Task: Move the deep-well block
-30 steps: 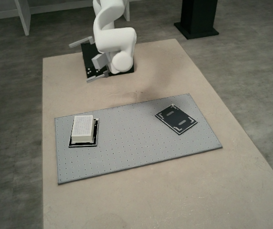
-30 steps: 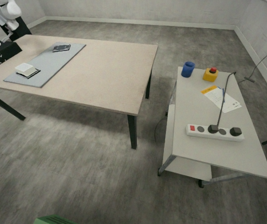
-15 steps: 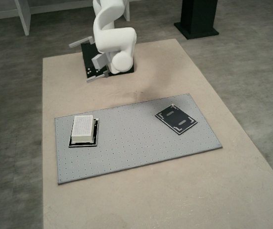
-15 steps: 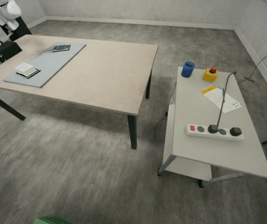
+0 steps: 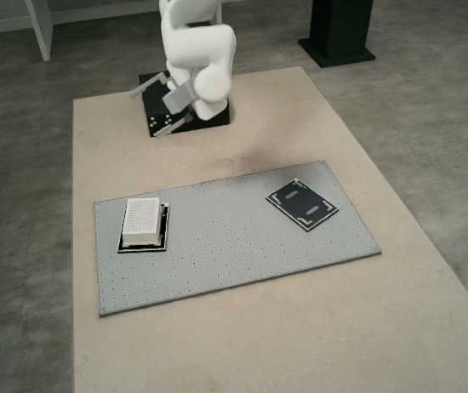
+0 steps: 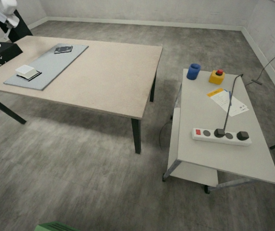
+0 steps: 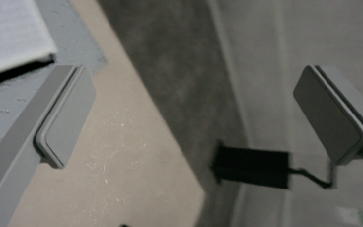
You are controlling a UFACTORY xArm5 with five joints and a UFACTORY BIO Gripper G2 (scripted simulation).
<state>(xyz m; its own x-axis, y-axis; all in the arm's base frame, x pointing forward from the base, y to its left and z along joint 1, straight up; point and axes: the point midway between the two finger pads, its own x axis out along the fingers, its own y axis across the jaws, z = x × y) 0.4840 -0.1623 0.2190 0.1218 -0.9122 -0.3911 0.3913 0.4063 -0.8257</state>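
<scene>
My hand is 9 cm short of the white 96-well deep-well block, 7 cm to the left of it and 26 cm above it.
</scene>
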